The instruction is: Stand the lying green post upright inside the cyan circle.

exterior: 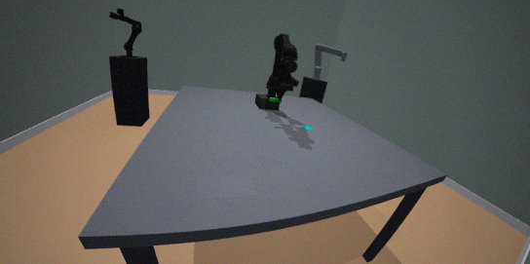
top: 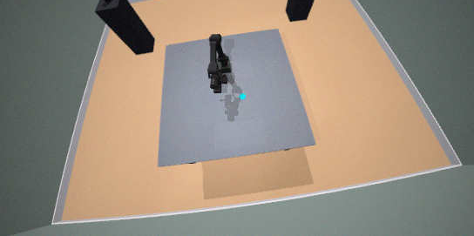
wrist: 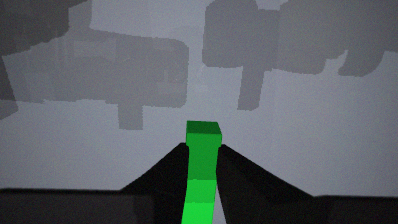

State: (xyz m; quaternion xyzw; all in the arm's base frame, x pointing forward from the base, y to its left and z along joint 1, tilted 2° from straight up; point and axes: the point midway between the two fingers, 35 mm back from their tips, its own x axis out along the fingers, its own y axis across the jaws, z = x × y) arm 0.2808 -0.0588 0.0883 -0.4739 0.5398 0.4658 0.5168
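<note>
My gripper tip is now 190 mm to the right of the cyan circle, 130 mm above it and 60 mm short of it. From my gripper tip the other things lie so: green post 20 mm to the right.
</note>
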